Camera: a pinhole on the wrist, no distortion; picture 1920 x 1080 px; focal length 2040.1 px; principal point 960.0 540.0 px. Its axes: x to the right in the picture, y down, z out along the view. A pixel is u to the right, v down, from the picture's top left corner.
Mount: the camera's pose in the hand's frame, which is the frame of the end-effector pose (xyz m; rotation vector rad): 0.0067 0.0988 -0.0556 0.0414 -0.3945 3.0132
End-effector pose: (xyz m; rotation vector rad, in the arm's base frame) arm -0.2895 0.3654 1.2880 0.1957 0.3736 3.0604
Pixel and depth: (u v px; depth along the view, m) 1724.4 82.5 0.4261
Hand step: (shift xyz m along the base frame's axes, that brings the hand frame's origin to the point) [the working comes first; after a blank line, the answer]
In the camera's frame: 0.1597 -0.0956 0.4261

0.1824 -0.0111 0.3796
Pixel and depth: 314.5 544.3 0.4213
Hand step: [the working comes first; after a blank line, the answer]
In the camera's frame: -0.1333 0.0009 0.4213

-0.0971 0.1145 0.3444
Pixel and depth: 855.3 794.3 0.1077
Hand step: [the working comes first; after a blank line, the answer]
In the camera's frame: -0.0055 0.0134 0.1077

-0.0083 -0.0444 0.0586
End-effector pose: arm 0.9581 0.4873 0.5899 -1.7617 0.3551 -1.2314
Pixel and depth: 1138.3 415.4 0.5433
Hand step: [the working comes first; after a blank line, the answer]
In the camera's frame: 0.0475 -0.0332 0.5433

0.3938 0.2714 -0.0465
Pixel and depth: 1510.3 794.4 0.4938
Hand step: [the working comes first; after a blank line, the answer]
In the camera's frame: 0.1332 0.0616 0.4938

0.2737 0.3372 -0.0412
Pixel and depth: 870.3 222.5 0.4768
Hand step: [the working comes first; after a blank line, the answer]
In the camera's frame: -0.0210 -0.0742 0.4768

0.3911 0.1677 -0.0412
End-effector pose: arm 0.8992 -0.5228 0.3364 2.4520 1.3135 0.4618
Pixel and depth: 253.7 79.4 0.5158
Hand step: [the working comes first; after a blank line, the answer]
In the camera's frame: -0.1786 -0.1165 0.5158

0.3488 0.0808 -0.3650
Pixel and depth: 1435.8 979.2 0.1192
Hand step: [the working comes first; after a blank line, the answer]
In the camera's frame: 0.0278 0.0257 0.1192

0.0454 -0.0496 -0.0318
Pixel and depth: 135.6 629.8 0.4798
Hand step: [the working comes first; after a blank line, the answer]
In the camera's frame: -0.1939 0.0211 0.4798

0.2273 0.1554 -0.3545
